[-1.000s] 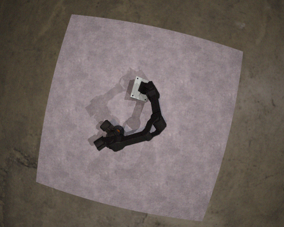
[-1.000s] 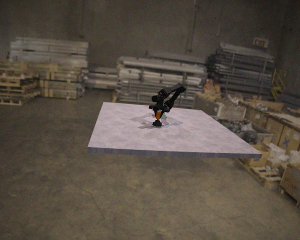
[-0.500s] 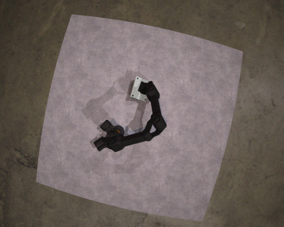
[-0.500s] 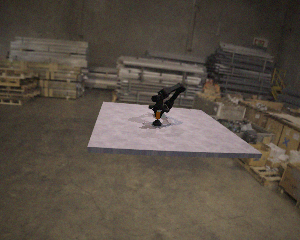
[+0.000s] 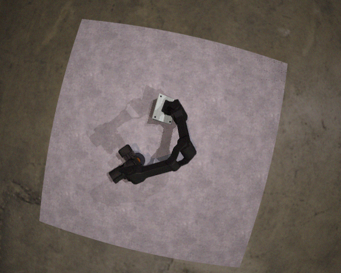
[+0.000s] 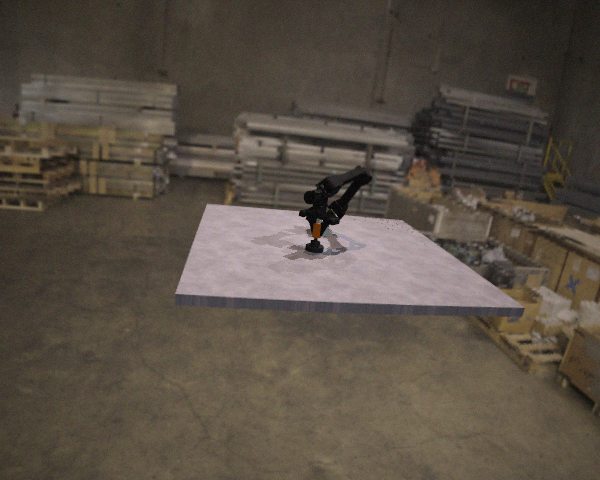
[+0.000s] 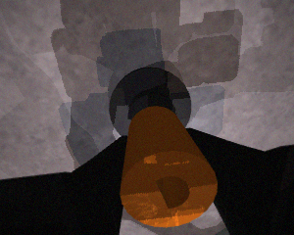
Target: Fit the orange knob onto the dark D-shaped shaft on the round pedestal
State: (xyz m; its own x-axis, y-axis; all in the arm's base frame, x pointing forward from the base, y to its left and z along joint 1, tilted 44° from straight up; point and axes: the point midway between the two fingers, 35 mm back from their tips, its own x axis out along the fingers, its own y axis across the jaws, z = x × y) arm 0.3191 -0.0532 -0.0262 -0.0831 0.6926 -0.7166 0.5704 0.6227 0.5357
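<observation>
Now: gripper tip 2 cm below the orange knob. The rest, counted from my gripper tip: dark pedestal 4 cm below.
</observation>
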